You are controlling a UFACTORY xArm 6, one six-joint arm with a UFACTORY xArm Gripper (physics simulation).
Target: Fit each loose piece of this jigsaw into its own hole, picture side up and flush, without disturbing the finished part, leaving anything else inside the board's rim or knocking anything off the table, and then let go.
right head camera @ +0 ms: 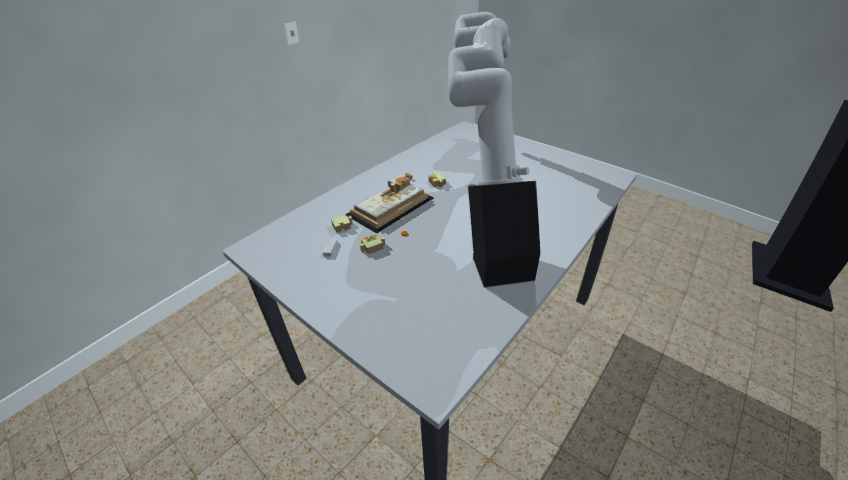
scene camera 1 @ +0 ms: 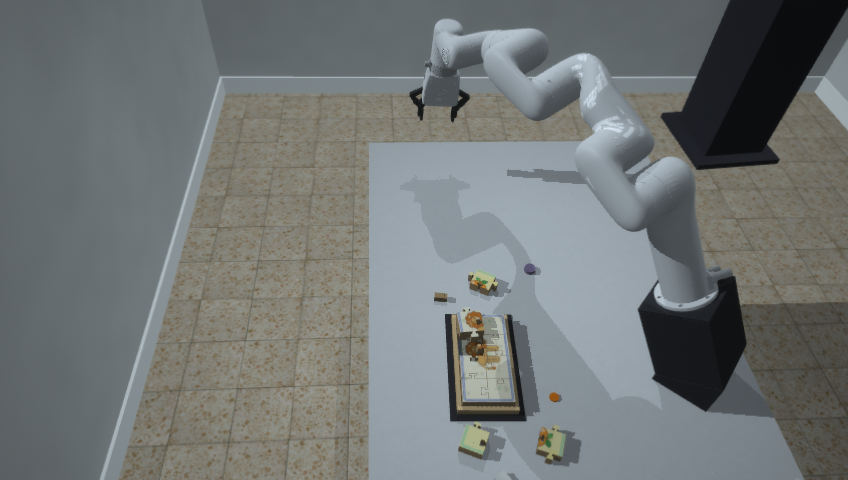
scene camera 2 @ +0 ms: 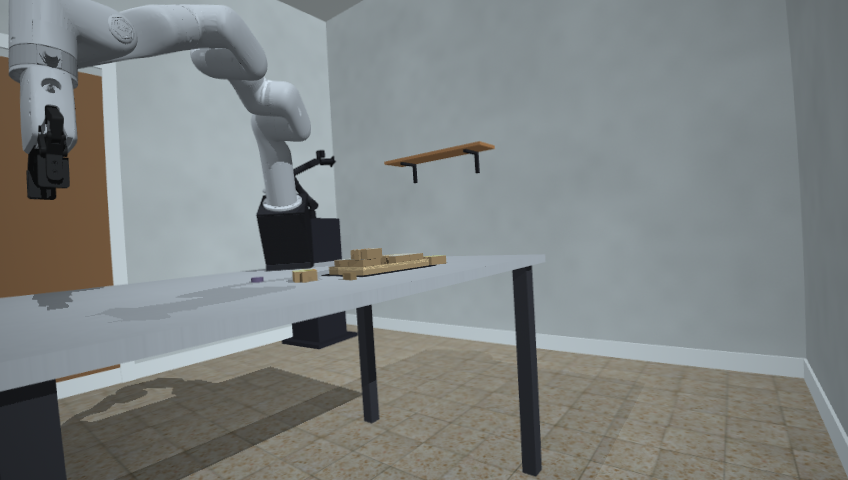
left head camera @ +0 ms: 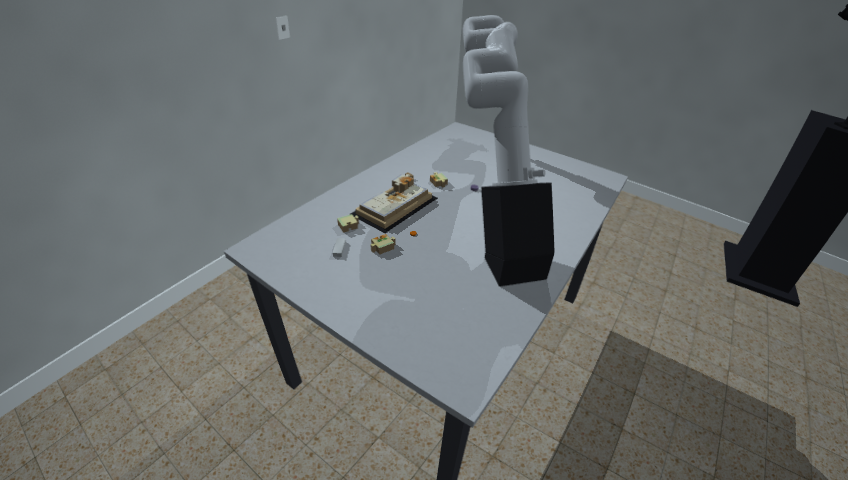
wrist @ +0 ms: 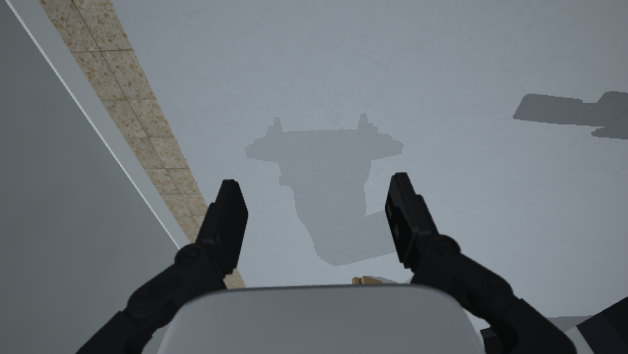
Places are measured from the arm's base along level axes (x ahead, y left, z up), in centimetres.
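Where they show: gripper, fingertip midpoint: [scene camera 1: 436, 118] [scene camera 2: 47, 193] [wrist: 315, 193]; arm's base, origin of the base link: [right head camera: 500, 183] [scene camera 1: 685, 292] [scene camera 2: 282, 203] [left head camera: 514, 184].
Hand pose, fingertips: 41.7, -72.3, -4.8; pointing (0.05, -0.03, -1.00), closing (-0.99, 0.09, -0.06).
Each offset is from my fingertips to the top centre of the thing, as dx, dy, dz. "spot": to the spot under its first point.
The jigsaw board @(spot: -7.2, +71.5, -17.4) [left head camera: 411, 211] [scene camera 1: 487, 410] has a wooden rim on a black base. A thick lion-picture piece @(+1.8, +63.2, -11.5) [left head camera: 402, 180] [right head camera: 399, 181] [scene camera 1: 474, 321] [scene camera 2: 365, 253] sits raised on the board's far end, above the picture. A yellow-green piece with orange and leaves @(-4.9, +48.1, -15.4) [left head camera: 439, 179] [scene camera 1: 482, 281] lies picture up beyond that end. A plain yellow-green piece @(+5.8, +89.1, -15.4) [left head camera: 347, 223] [scene camera 1: 474, 440] and another orange-and-leaf piece @(-10.0, +92.3, -15.4) [left head camera: 382, 243] [scene camera 1: 551, 443] lie off the near end. My gripper [scene camera 1: 436, 119] [wrist: 315, 193] is open and empty, high above the table, away from the board.
A small brown block @(+6.5, +51.2, -16.3) [scene camera 1: 440, 297] [scene camera 2: 349, 275] and a purple disc @(-18.7, +44.8, -16.8) [scene camera 1: 529, 268] [scene camera 2: 257, 279] lie near the far piece. An orange disc @(-14.2, +81.5, -17.4) [left head camera: 413, 233] [scene camera 1: 554, 396] lies beside the board. A pale block @(+0.7, +100.3, -16.4) [left head camera: 339, 248] [right head camera: 330, 248] lies near the plain piece.
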